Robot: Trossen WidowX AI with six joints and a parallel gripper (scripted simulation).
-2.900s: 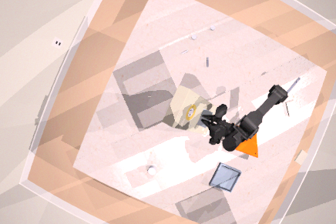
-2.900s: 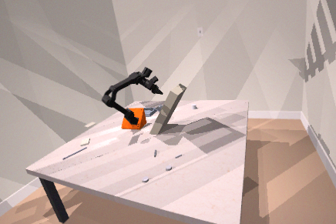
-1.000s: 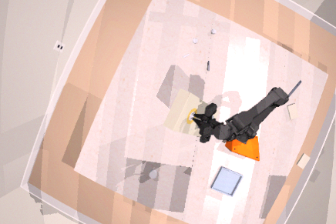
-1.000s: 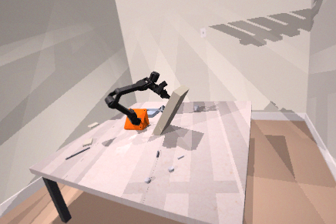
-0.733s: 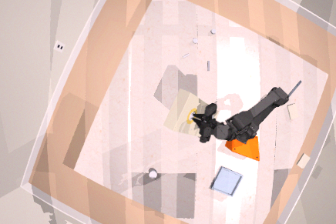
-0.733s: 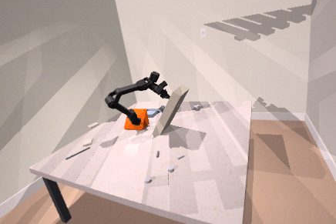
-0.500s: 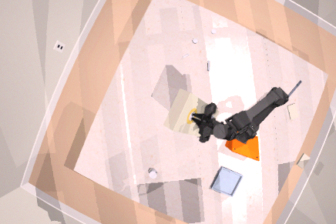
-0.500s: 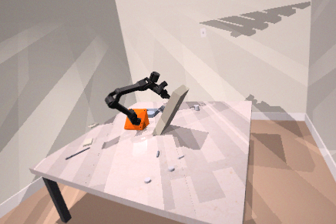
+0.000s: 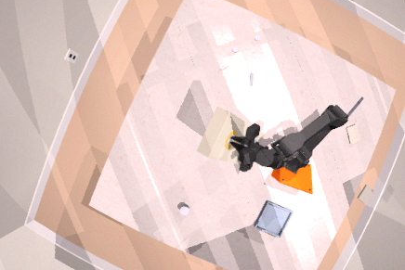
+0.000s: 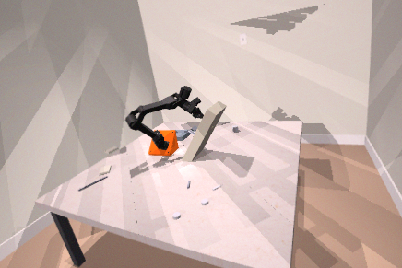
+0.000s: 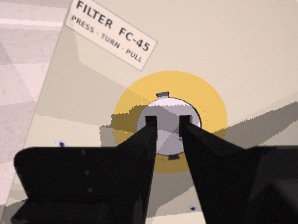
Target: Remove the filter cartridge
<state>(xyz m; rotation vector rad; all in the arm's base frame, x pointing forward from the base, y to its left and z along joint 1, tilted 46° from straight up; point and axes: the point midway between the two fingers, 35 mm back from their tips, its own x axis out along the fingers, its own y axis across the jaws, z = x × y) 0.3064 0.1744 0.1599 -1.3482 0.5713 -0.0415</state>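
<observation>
My gripper tip is now 1 cm short of the white round cartridge and 1 cm above it. Round my gripper tip: grey-blue tray (42 cm behind, 27 cm to the left, 24 cm below); beige service panel (3 cm behind, 8 cm below).
</observation>
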